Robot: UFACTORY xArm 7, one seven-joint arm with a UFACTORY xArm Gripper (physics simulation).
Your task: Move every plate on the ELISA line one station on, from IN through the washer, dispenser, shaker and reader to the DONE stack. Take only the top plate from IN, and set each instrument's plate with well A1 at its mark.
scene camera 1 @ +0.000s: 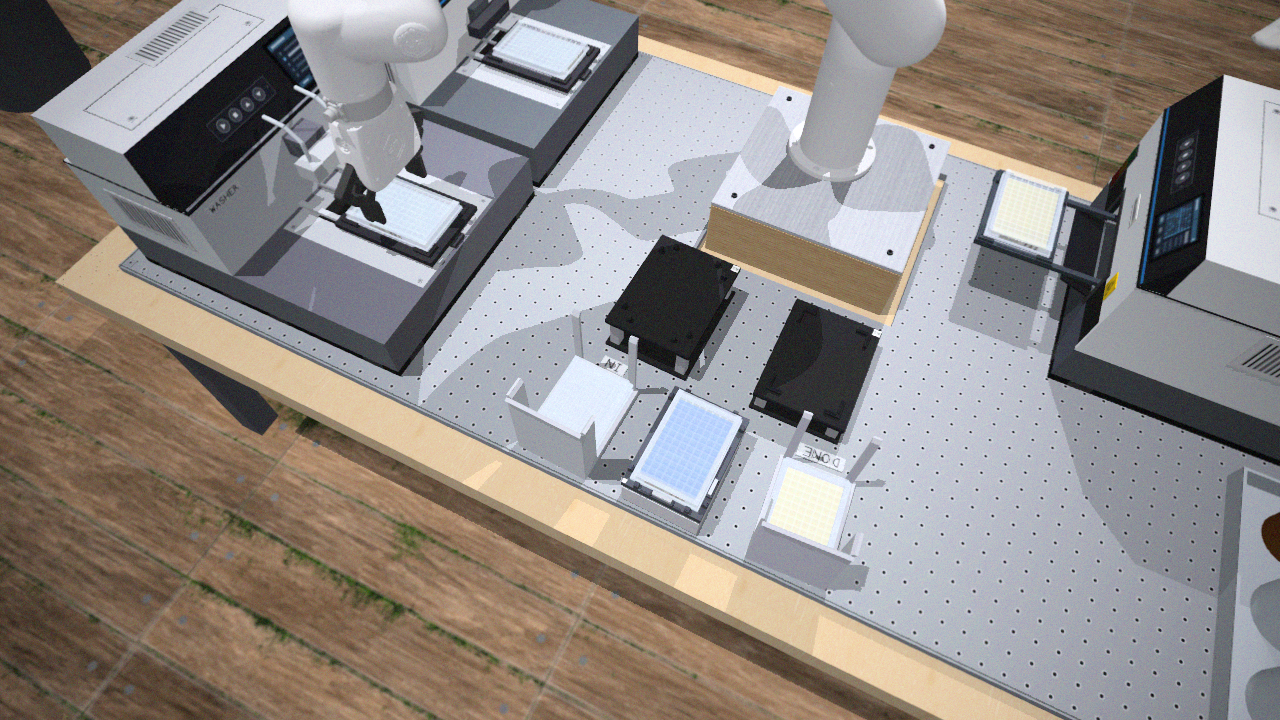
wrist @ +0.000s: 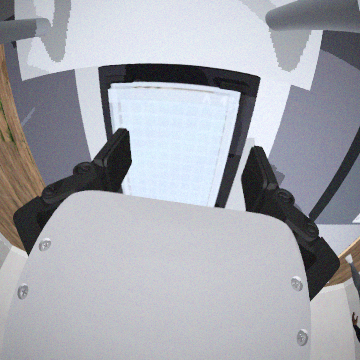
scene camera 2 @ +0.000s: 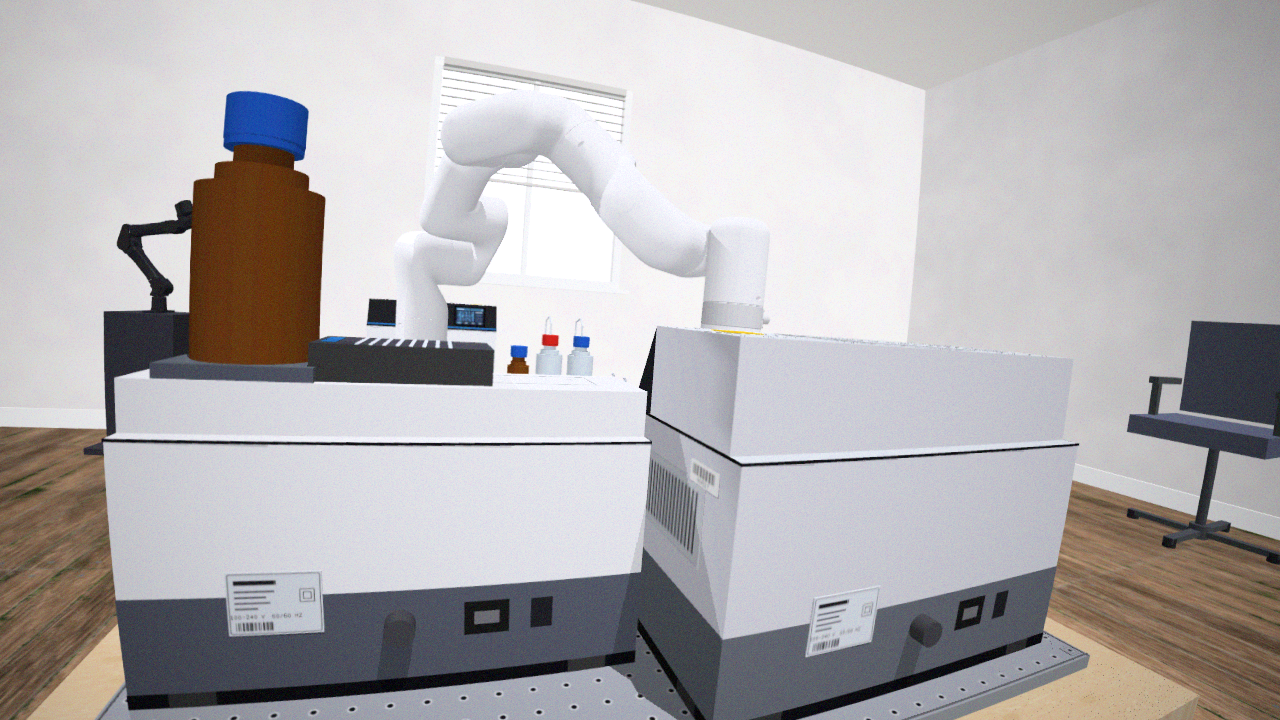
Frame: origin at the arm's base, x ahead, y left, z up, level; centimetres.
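Seen in the pictures: gripper, fingertip midpoint: (scene camera 1: 397, 196) (wrist: 187, 152); arm's base at its link origin: (scene camera 1: 830, 150).
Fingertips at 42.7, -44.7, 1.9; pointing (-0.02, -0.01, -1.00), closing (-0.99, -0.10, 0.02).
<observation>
Pixels of each thing's top centre, then the offset from my fingertips to it, as dx, dy, dz. "pt": a spot on its surface instead.
- pale blue plate at its top centre: (wrist: 168, 171) (scene camera 1: 402, 207) +1.1, +2.0, +0.1
- washer's black carrier at a spot on its surface: (wrist: 180, 73) pt +1.6, -5.0, -1.4
- bluer plate at its top centre: (scene camera 1: 688, 444) +8.5, +50.7, -3.7
- brown bottle at a spot on its surface: (scene camera 2: 256, 268) pt -43.0, -25.4, +18.7
My gripper (scene camera 1: 400, 195) (wrist: 187, 152) is open above the pale blue plate (scene camera 1: 418, 213) (wrist: 172, 125) on the washer's black carrier (wrist: 180, 73); the fingers stand on either side, gripping nothing. In the wrist view more of the carrier shows right of the plate than left. Another pale plate (scene camera 1: 542, 48) lies on the instrument behind. A pale plate (scene camera 1: 586, 395) is in the IN rack, a bluer plate (scene camera 1: 692, 447) on a low holder beside it, and a yellowish plate (scene camera 1: 809, 506) in the DONE rack. A yellowish plate (scene camera 1: 1025, 211) lies on the right instrument's extended carrier. A1 marks are too small to read.
Two black boxes (scene camera 1: 673, 302) (scene camera 1: 818, 365) stand between the racks and the arm's base plate (scene camera 1: 760, 179). The washer housing (scene camera 1: 192, 116) and its thin tubes are close to the gripper. A brown bottle (scene camera 2: 256, 268) stands on an instrument (scene camera 2: 375, 519) in scene camera 2.
</observation>
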